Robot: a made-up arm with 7 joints. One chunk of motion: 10 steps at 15 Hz.
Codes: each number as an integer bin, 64 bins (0 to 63) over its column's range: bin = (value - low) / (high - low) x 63, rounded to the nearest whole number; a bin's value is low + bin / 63 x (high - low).
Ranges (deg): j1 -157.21..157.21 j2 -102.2..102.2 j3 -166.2..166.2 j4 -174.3..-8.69 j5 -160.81..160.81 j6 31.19..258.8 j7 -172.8..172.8
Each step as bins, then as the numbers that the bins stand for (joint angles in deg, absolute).
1 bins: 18 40 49 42 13 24 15
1 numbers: -67.38 27.58 92.33 -63.89 -94.44 117.90 -90.51
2 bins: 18 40 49 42 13 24 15
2 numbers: -67.38 27.58 92.33 -63.89 -94.44 117.90 -90.51
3 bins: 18 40 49 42 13 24 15
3 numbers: -67.38 27.58 92.33 -63.89 -94.44 117.90 -90.51
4 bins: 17 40 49 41 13 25 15
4 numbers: -72.37 27.58 92.33 -66.52 -94.44 121.51 -90.51
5 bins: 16 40 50 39 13 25 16
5 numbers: -77.36 27.58 97.61 -71.78 -94.44 121.51 -85.03
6 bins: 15 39 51 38 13 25 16
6 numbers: -82.35 24.33 102.89 -74.41 -94.44 121.51 -85.03
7 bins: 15 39 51 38 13 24 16
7 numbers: -82.35 24.33 102.89 -74.41 -94.44 117.90 -85.03
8 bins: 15 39 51 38 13 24 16
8 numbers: -82.35 24.33 102.89 -74.41 -94.44 117.90 -85.03
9 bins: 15 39 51 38 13 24 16
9 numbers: -82.35 24.33 102.89 -74.41 -94.44 117.90 -85.03
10 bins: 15 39 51 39 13 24 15
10 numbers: -82.35 24.33 102.89 -71.78 -94.44 117.90 -90.51
